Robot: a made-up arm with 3 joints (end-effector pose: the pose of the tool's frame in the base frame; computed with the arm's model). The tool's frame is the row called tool.
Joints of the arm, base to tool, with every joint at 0 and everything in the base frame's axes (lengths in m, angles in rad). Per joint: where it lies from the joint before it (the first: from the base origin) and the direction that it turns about. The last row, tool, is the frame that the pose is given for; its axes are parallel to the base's.
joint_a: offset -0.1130 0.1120 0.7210 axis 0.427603 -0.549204 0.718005
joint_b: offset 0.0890 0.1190 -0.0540 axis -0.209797 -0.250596 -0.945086
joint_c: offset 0.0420 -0.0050 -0.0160 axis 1 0 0
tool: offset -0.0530 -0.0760 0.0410
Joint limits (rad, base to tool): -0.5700..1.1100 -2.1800..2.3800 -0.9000..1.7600
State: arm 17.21 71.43 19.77
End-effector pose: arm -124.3 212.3 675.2 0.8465 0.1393 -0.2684 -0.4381
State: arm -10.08 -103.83 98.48
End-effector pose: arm -44.0 195.8 551.6 0.2860 0.6223 0.6793 0.2637
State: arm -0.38 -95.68 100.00
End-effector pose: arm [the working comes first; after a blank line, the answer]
Working (the frame after each row of the table, in the pose's form):
after joint_a: -113.0 112.0 721.0 1.0000 -0.0014 0.0018 -0.0024
after joint_b: -23.6 230.4 666.3 0.6727 0.1563 0.1876 0.6984
after joint_c: -28.7 271.6 648.5 0.3127 0.6158 0.6556 0.3052

-40.9 215.2 565.2 0.3127 0.6158 0.6556 0.3052
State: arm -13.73 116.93 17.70
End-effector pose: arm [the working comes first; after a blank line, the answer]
Working (the frame after each row of the table, in the pose's form):
after joint_a: -113.0 112.0 721.0 0.9928 -0.0511 0.0656 -0.0858
after joint_b: -14.1 208.0 643.5 0.4550 -0.2755 -0.2035 -0.8220
after joint_c: -40.9 174.4 657.6 0.4920 -0.2022 -0.3276 -0.7809

-86.6 260.2 628.9 0.4920 -0.2022 -0.3276 -0.7809
